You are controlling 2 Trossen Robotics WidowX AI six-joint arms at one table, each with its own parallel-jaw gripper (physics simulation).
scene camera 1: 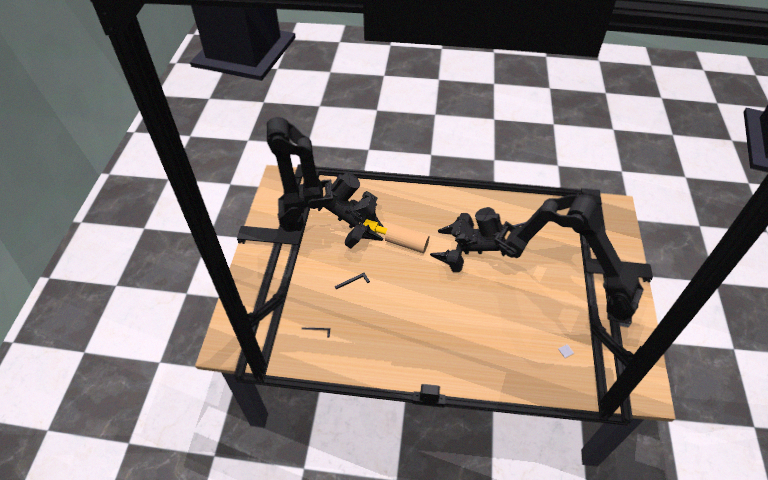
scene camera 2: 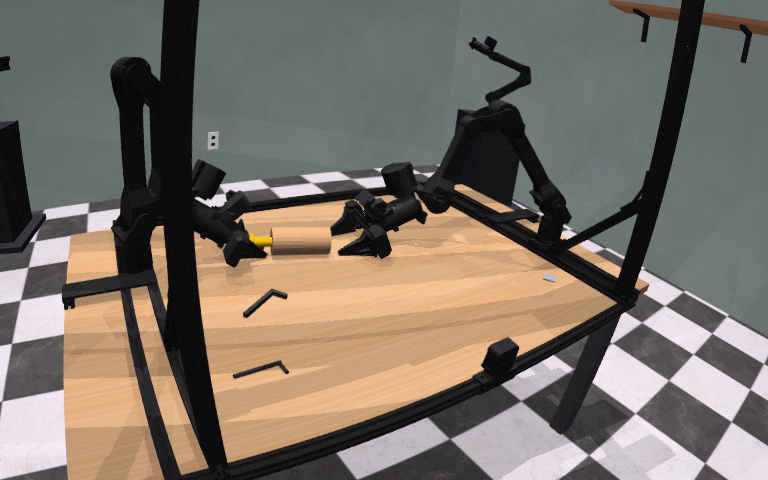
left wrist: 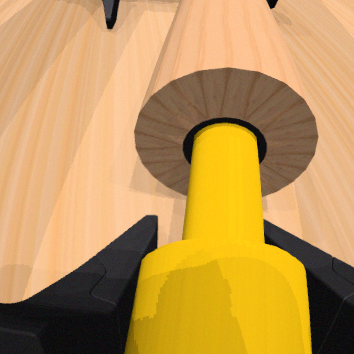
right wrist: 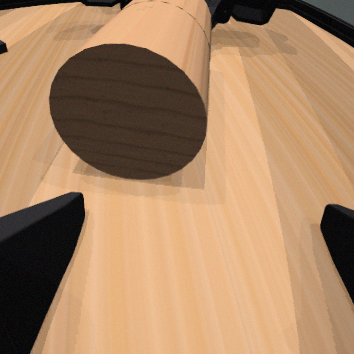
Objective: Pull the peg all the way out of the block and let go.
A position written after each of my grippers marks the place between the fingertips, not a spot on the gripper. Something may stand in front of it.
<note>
My left gripper [scene camera 2: 264,252] grips a yellow peg [left wrist: 220,281]. Also in view: my right gripper [scene camera 2: 331,243] and a round wooden block [scene camera 2: 295,240].
The round wooden block also shows in scene camera 1 [scene camera 1: 395,234], in the left wrist view [left wrist: 237,69] and in the right wrist view [right wrist: 132,100]. My left gripper also shows in scene camera 1 [scene camera 1: 384,235] and in the left wrist view [left wrist: 202,227]. My right gripper is seen too in scene camera 1 [scene camera 1: 434,242] and in the right wrist view [right wrist: 207,211]. The right wrist view misses the yellow peg, which is hidden by the round wooden block.
</note>
